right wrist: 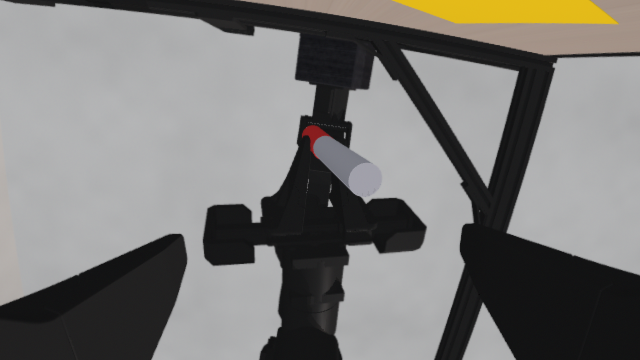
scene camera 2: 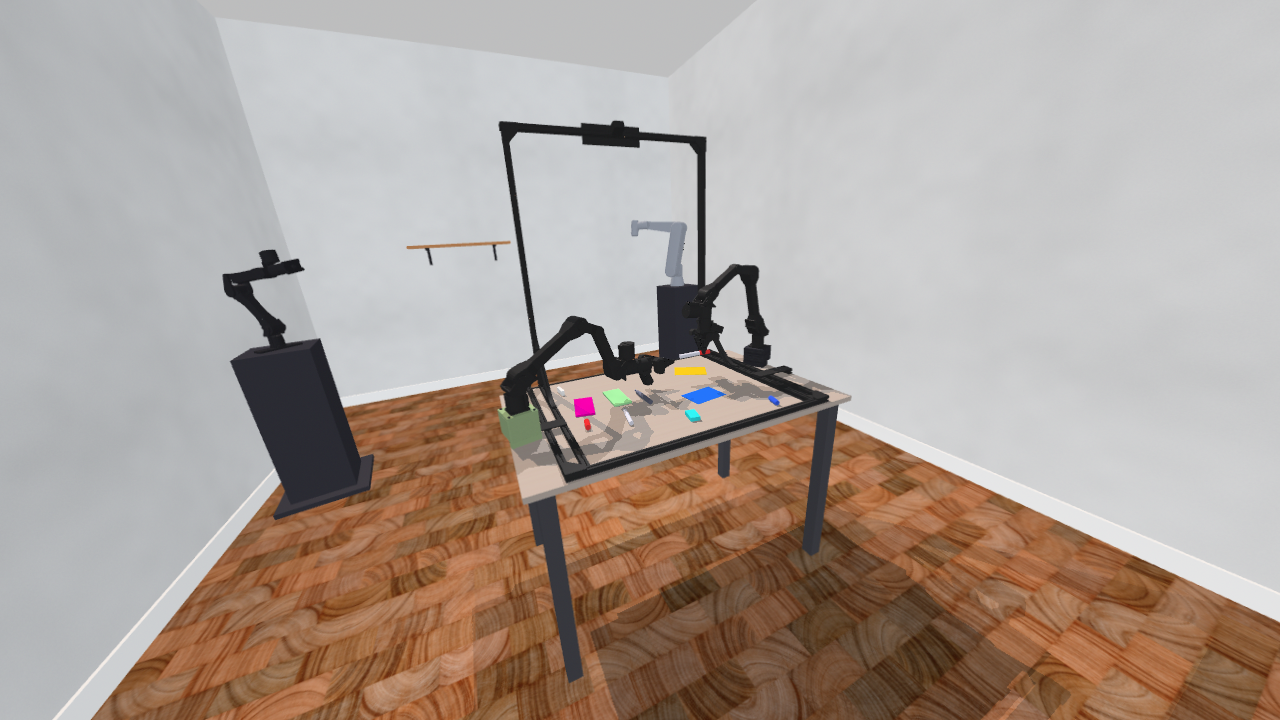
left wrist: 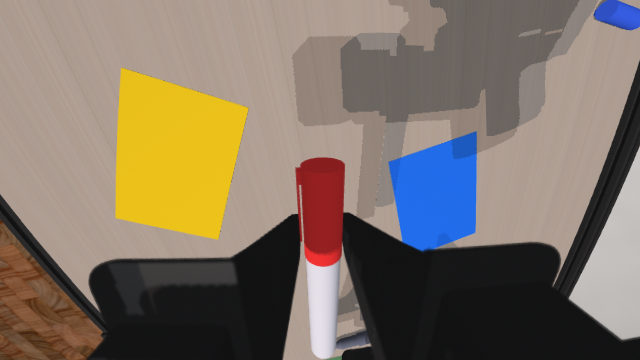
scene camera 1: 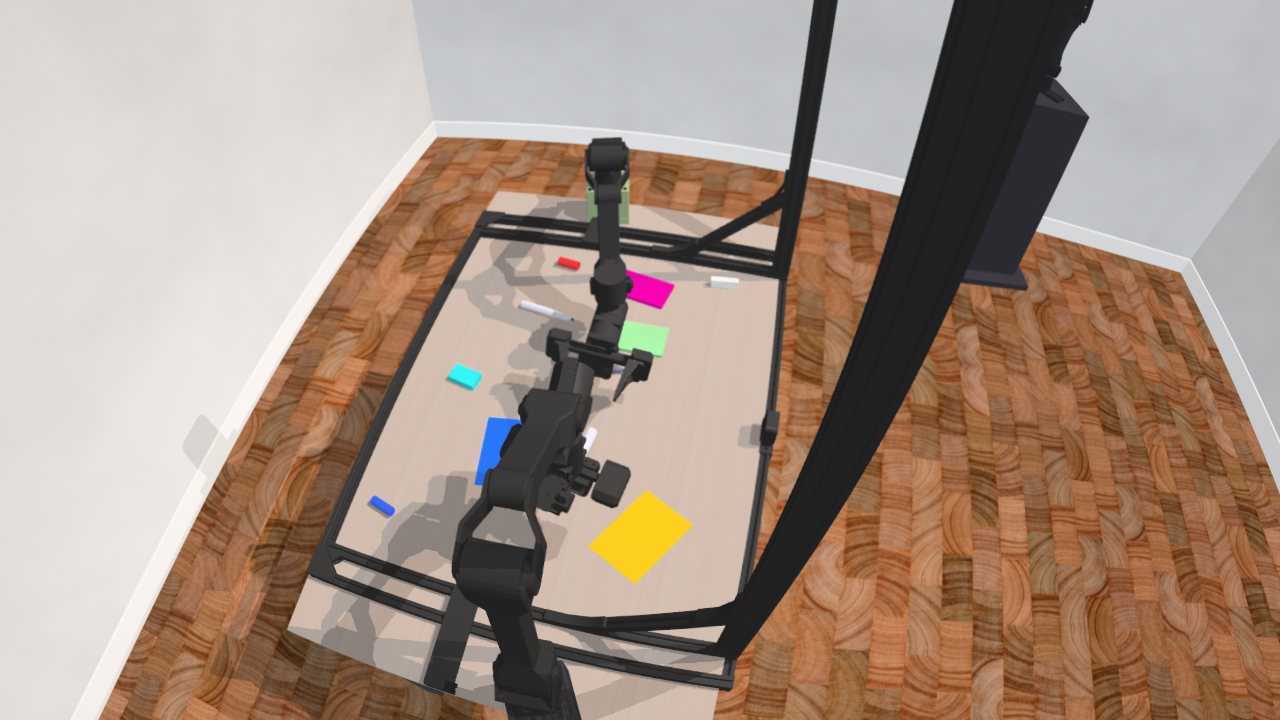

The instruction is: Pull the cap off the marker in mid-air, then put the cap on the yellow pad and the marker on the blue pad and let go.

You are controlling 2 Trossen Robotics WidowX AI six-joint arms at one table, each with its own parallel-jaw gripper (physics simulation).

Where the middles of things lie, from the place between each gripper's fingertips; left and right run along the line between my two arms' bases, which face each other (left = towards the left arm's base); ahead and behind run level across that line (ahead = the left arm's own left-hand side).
The yellow pad (scene camera 1: 640,536) lies 12 cm below my left hand, 12 cm behind it and 3 cm to the left of it. Also, from my left hand: magenta pad (scene camera 1: 647,290) 55 cm to the right, 12 cm below, 7 cm behind; green pad (scene camera 1: 650,338) 40 cm to the right, 12 cm below, 7 cm behind; blue pad (scene camera 1: 497,429) 13 cm ahead, 12 cm to the right, 12 cm below.
Right now the blue pad is 150 mm ahead of my right hand, 60 mm to the left of it and 120 mm below it. The rest, counted from my right hand: magenta pad: 60 mm behind, 370 mm to the right, 120 mm below; yellow pad: 100 mm behind, 200 mm to the left, 120 mm below; green pad: 50 mm behind, 230 mm to the right, 120 mm below.
